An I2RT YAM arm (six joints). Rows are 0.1 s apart.
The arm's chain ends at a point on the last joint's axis. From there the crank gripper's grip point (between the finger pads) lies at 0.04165 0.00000 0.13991 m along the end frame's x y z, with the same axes.
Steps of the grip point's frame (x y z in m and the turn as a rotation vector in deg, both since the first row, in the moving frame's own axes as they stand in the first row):
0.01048 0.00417 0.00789 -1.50 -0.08 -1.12
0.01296 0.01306 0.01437 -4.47 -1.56 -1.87
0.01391 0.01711 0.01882 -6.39 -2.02 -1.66
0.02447 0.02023 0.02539 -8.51 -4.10 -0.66
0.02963 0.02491 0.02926 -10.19 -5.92 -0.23
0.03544 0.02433 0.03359 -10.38 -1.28 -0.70
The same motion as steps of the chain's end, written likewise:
0.01065 0.00132 0.00787 -1.50 -0.08 -1.12
0.01662 0.00341 0.01366 -4.47 -1.56 -1.87
0.01865 0.00259 0.01824 -6.39 -2.02 -1.66
0.03443 -0.00026 0.02428 -8.51 -4.10 -0.66
0.04416 -0.00004 0.02792 -10.19 -5.92 -0.23
0.03841 -0.00047 0.03494 -10.38 -1.28 -0.70

